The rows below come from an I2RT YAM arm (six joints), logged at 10 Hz.
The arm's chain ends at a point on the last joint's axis. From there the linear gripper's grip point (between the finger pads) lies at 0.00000 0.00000 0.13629 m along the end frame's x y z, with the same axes.
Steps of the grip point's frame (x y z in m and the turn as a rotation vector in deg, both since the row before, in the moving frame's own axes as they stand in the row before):
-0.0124, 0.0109, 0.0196, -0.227, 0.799, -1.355
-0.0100, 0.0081, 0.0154, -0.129, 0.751, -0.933
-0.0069, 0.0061, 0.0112, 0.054, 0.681, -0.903
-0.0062, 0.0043, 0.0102, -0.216, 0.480, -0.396
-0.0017, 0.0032, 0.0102, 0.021, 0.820, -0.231
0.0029, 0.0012, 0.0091, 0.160, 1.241, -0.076
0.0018, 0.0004, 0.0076, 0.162, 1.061, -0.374
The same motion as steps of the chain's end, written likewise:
-0.0143, 0.0104, 0.0196, -0.227, 0.799, -1.355
-0.0118, 0.0078, 0.0154, -0.129, 0.751, -0.933
-0.0085, 0.0062, 0.0112, 0.054, 0.681, -0.903
-0.0073, 0.0038, 0.0102, -0.216, 0.480, -0.396
-0.0037, 0.0033, 0.0102, 0.021, 0.820, -0.231
-0.0001, 0.0016, 0.0091, 0.160, 1.241, -0.076
-0.0007, 0.0008, 0.0076, 0.162, 1.061, -0.374

